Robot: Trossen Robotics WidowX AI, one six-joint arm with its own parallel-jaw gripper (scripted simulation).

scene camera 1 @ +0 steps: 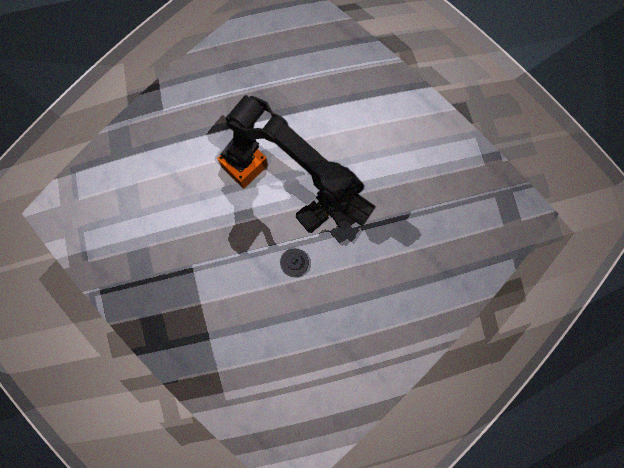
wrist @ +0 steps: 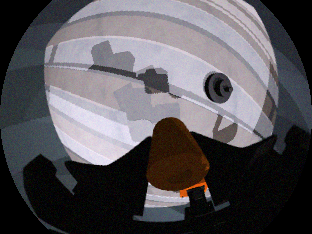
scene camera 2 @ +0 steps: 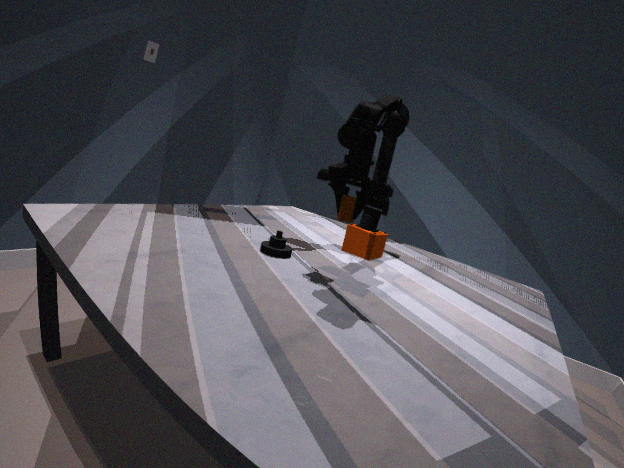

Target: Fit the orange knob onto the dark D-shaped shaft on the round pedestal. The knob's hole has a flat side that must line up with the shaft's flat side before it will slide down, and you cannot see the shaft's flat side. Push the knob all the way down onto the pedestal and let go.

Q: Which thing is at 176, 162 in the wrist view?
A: An orange knob.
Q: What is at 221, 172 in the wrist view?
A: My gripper.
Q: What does my gripper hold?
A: An orange knob.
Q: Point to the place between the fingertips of my gripper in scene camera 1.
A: At 327, 207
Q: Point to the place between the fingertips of my gripper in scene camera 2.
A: At 346, 217
